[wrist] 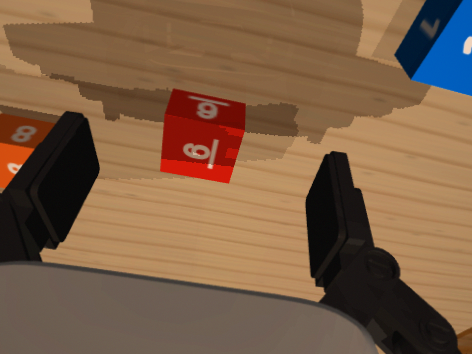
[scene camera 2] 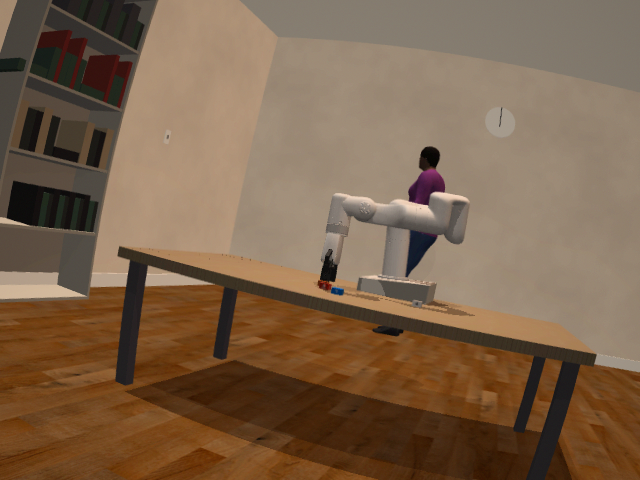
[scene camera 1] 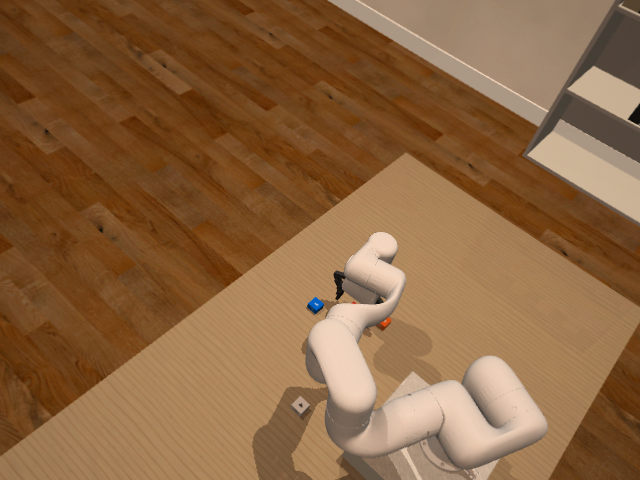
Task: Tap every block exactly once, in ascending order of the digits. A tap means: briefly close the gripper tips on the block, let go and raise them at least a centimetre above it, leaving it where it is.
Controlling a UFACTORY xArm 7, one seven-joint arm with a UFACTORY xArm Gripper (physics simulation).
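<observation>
My gripper is open and empty, low over the table. A red block with an underlined digit that reads as 6 lies below and between the spread fingers in the wrist view; the arm hides most of it in scene camera 1. An orange block marked 8 lies by the left finger in the wrist view, partly covered by it. A blue block marked 1 is at the wrist view's upper right. A white block lies farther off, its digit unreadable.
The blocks lie on the wooden table. The arm's base stands behind them in scene camera 2. The arm's shadow crosses the table around the blocks. A bookshelf and a standing person are beyond the table.
</observation>
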